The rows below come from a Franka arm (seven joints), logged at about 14 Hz.
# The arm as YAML. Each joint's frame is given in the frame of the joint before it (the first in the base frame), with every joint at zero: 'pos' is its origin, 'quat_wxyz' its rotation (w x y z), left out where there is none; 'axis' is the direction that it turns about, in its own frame. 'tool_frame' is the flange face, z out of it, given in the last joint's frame.
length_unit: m
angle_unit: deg
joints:
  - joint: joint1
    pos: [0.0, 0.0, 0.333]
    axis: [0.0, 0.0, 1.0]
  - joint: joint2
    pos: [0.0, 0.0, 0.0]
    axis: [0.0, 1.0, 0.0]
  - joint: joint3
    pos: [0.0, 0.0, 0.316]
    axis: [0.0, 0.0, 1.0]
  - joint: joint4
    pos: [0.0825, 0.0, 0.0]
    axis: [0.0, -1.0, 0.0]
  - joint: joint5
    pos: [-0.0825, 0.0, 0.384]
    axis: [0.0, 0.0, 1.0]
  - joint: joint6
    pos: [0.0, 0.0, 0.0]
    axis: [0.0, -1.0, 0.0]
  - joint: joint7
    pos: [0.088, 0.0, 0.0]
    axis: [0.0, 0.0, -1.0]
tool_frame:
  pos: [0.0, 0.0, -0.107]
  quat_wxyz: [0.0, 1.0, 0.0, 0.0]
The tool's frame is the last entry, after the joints.
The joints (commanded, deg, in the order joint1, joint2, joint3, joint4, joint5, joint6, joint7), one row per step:
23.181 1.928 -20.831 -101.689 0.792 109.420 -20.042
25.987 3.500 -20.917 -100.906 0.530 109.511 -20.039
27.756 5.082 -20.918 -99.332 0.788 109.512 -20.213
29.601 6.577 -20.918 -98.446 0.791 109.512 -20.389
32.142 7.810 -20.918 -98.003 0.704 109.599 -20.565
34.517 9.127 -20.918 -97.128 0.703 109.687 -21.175
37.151 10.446 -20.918 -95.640 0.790 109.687 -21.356
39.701 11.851 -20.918 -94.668 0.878 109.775 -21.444
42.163 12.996 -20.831 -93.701 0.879 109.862 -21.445
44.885 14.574 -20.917 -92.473 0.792 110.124 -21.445
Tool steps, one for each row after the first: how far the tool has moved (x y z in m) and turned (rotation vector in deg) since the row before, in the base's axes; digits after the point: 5 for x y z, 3 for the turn. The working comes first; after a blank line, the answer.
Tool pose at each row, in the base's axes (x y z in m, rotation vector in deg; the steps are taken from these numbers as rounded here):
0.58299 0.02750 0.53953 175.577 34.468 9.176
0.58768 0.05751 0.53131 174.144 38.685 8.093
0.59343 0.07920 0.52937 173.217 41.560 8.207
0.59664 0.10129 0.52219 172.086 44.611 7.355
0.59597 0.13004 0.51382 170.627 48.700 6.379
0.59532 0.15781 0.50814 168.916 53.124 5.962
0.59348 0.18919 0.50734 167.218 57.262 6.412
0.58962 0.21948 0.50125 165.536 61.094 6.098
0.58366 0.24910 0.49759 163.812 64.786 6.167
0.57725 0.28094 0.49189 161.661 68.561 6.330

0.00469 0.03001 -0.00822 -0.855 0.541 2.794
0.00575 0.02169 -0.00194 -0.318 -0.129 1.920
0.00321 0.02209 -0.00718 -0.609 0.437 2.052
-0.00067 0.02875 -0.00837 -0.639 0.526 2.761
-0.00065 0.02777 -0.00568 -0.563 0.177 3.033
-0.00184 0.03138 -0.00080 -0.317 -0.339 2.881
-0.00386 0.03029 -0.00609 -0.475 0.122 2.686
-0.00596 0.02962 -0.00366 -0.367 -0.107 2.627
-0.00641 0.03184 -0.00570 -0.596 -0.267 2.785

